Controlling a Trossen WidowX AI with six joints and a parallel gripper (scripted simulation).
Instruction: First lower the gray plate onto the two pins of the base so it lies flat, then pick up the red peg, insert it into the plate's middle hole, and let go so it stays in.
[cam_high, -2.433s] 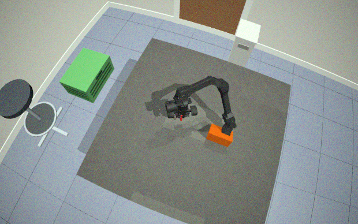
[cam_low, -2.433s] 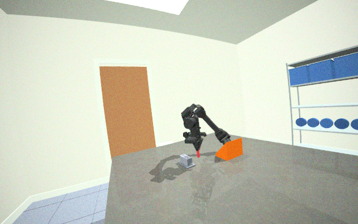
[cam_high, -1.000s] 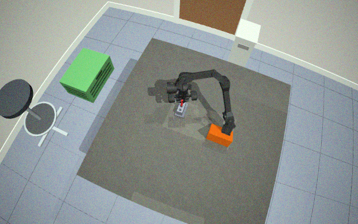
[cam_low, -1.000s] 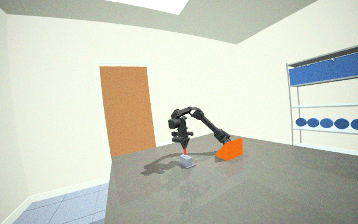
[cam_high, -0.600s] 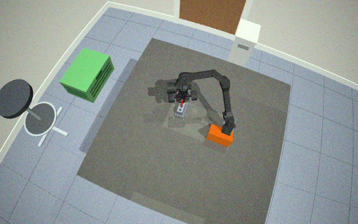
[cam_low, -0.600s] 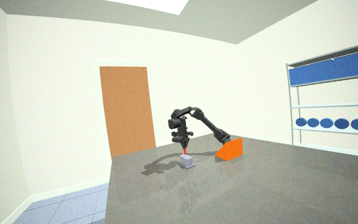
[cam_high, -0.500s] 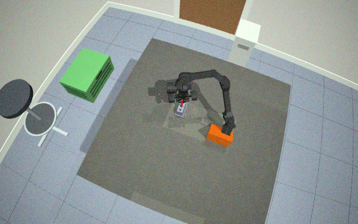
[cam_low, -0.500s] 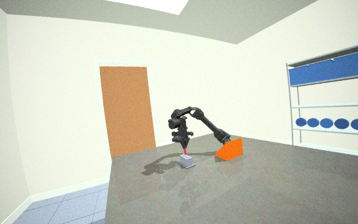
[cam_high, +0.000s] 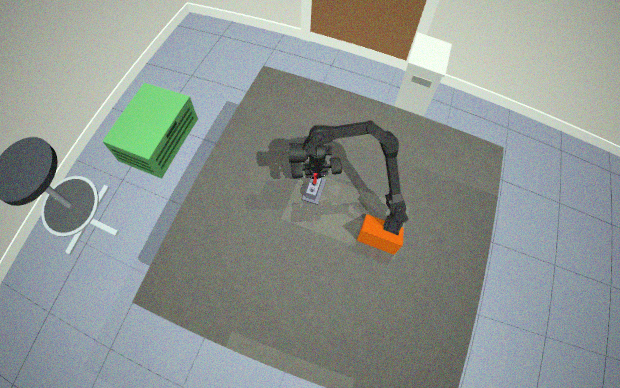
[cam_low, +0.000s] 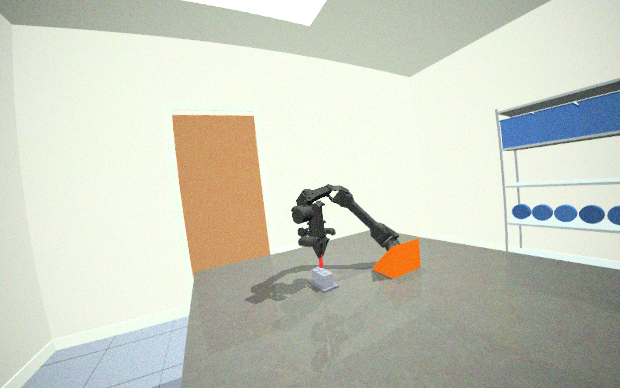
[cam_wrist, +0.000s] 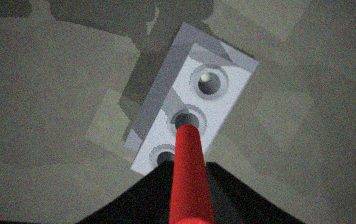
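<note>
Now: the gray plate 70 mm below my gripper tip. Also, from my gripper tip: red peg (right at my gripper tip).
</note>
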